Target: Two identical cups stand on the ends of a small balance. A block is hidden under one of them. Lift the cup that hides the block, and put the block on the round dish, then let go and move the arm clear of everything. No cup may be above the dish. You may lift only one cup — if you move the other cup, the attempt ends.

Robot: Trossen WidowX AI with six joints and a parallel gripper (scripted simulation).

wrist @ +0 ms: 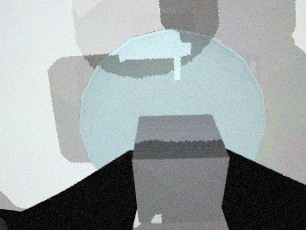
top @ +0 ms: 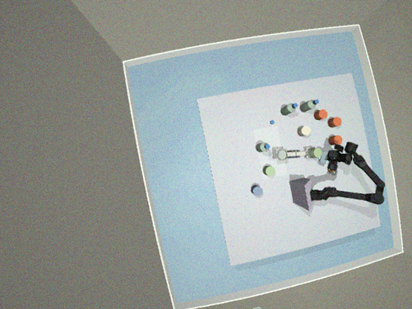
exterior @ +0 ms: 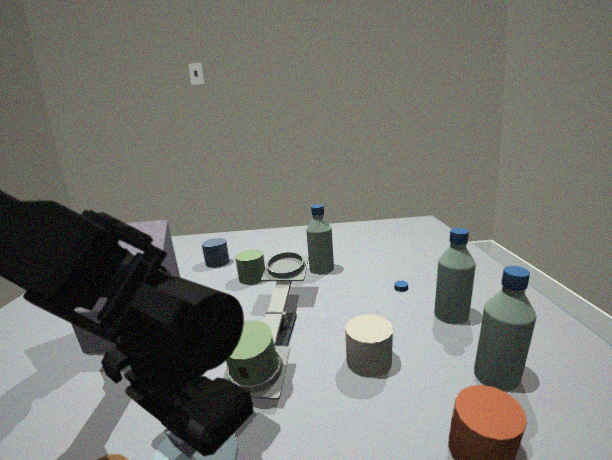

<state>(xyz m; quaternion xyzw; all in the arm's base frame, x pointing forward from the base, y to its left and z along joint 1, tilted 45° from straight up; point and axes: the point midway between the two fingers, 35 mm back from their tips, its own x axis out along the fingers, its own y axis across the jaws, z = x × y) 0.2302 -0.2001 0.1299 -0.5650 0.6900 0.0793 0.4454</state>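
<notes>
My gripper tip is now 10 mm below the grey block. From my gripper tip the other things lie so: cream cylinder 220 mm ahead, 170 mm to the left; round light-blue dish 30 mm below; grey balance 250 mm to the left, 70 mm ahead.
</notes>
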